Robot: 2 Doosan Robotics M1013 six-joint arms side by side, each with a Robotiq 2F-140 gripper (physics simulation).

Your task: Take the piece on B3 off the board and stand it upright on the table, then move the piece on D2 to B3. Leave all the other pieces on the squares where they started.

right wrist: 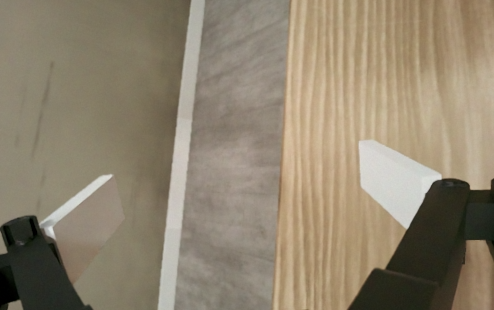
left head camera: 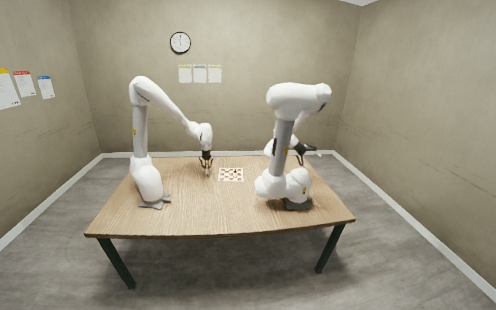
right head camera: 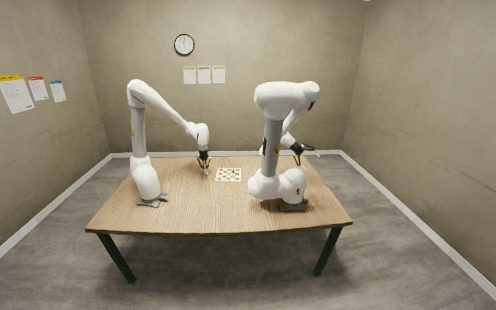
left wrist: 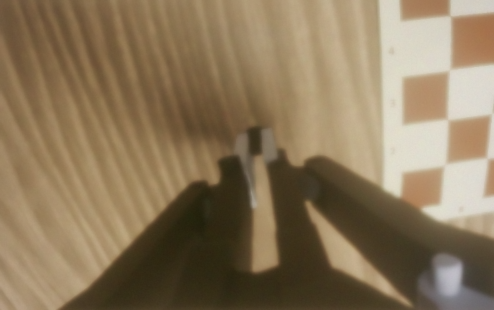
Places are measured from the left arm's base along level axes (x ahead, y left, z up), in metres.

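Where they show: left gripper, between the fingertips: (left head camera: 207,174) (right head camera: 205,174) (left wrist: 258,148); right gripper, between the fingertips: (right wrist: 239,180) (left head camera: 314,162) (right head camera: 312,163); left arm's base, origin of its link: (left head camera: 154,200) (right head camera: 152,199); right arm's base, origin of its link: (left head camera: 295,202) (right head camera: 290,202).
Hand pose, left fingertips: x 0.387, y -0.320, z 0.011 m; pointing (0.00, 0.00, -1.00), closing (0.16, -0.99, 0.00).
Observation:
Things, the pixels of their top centre, and the offset from my left fingertips. Level surfaces: height alone.
- chessboard, centre of its top: (left head camera: 230,174) (right head camera: 228,174) dx +0.036, dy -0.205, dz -0.005 m
- small dark piece, centre of its top: (left wrist: 256,150) dx +0.006, dy +0.001, dz +0.025 m
- wooden table, height of its surface: dz -0.011 m
The chessboard (left head camera: 219,177) (right head camera: 216,178) (left wrist: 391,125) lies on the table, with orange-brown and white squares; part of its edge shows at the right of the left wrist view. My left gripper (left head camera: 207,172) (right head camera: 205,172) (left wrist: 258,148) is shut on a small dark piece (left wrist: 255,139), over the table beside the board's left side in the head views. A dark piece (left head camera: 235,172) (right head camera: 233,171) stands on the board, with pale pieces close by, too small to tell their squares. My right gripper (left head camera: 311,159) (right head camera: 311,160) (right wrist: 239,180) is open and empty, far to the right of the board.
The wooden table (left head camera: 200,210) (right head camera: 200,210) (right wrist: 325,100) carries both arm bases. The right arm (left head camera: 282,145) (right head camera: 271,145) stands to the right of the board. The table's edge, the grey floor (right wrist: 235,125) and the wall (right wrist: 100,100) show below the right gripper.

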